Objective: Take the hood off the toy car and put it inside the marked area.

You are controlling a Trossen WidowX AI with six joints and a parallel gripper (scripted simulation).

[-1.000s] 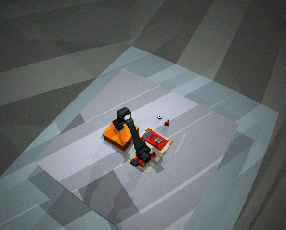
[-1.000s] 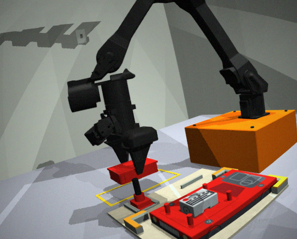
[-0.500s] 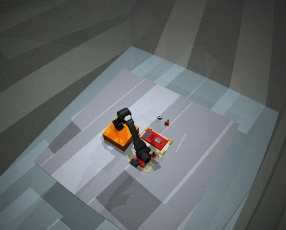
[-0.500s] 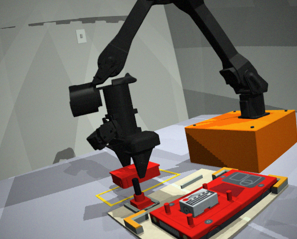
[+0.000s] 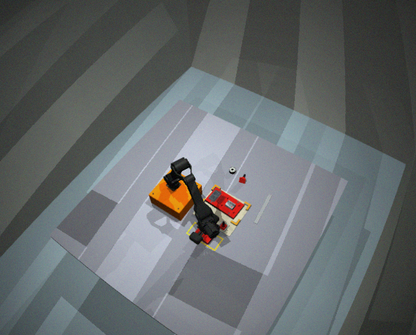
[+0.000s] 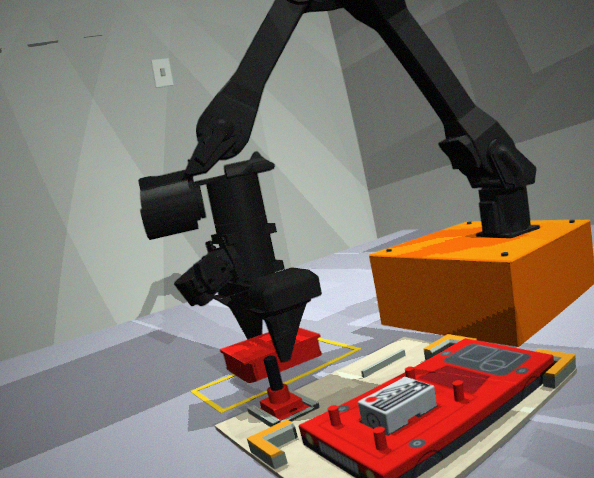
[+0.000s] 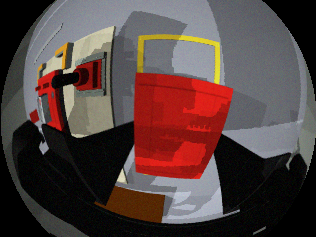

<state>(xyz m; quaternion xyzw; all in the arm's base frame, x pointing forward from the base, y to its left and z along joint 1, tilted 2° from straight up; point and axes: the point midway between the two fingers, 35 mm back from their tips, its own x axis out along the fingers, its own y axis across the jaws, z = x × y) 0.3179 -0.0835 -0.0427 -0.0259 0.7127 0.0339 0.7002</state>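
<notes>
Right now the hood is 1 cm above my gripper tip. Round my gripper tip: grey engine block (23 cm to the left, 2 cm behind); grey strip (35 cm to the left, 13 cm ahead, 2 cm below).
</notes>
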